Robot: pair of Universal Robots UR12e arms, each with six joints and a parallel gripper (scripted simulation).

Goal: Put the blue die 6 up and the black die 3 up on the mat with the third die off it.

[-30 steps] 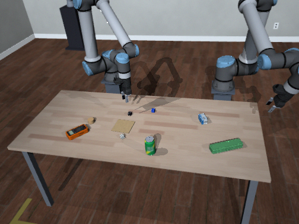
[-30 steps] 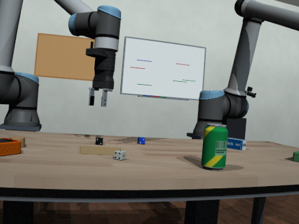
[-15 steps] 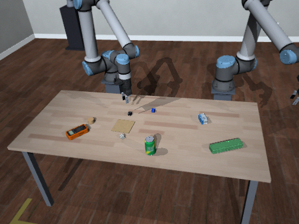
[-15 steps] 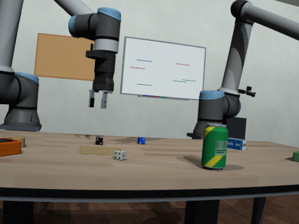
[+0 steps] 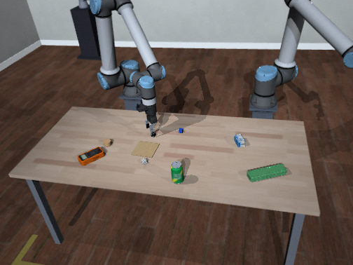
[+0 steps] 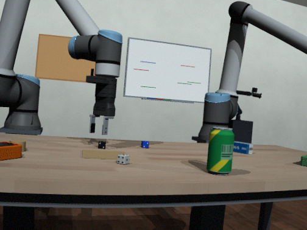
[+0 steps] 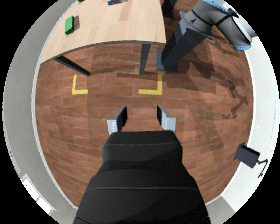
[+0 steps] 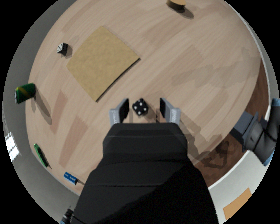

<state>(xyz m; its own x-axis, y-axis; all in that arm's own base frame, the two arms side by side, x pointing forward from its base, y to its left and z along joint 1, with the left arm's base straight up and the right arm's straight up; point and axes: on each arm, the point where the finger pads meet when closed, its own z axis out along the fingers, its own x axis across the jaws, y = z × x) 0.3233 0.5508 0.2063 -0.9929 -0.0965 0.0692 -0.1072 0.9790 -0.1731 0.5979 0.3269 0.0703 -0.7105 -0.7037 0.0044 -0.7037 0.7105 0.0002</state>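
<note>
Right now my right hand is 60 mm above the black die, 20 mm to the right of it and 10 mm past it. From my right hand the other things lie so: white die (270 mm ahead, 60 mm to the left, 60 mm below); then blue die (190 mm to the left, 80 mm behind, 60 mm below); then tan mat (140 mm ahead, 70 mm below, 20 mm to the left).
</note>
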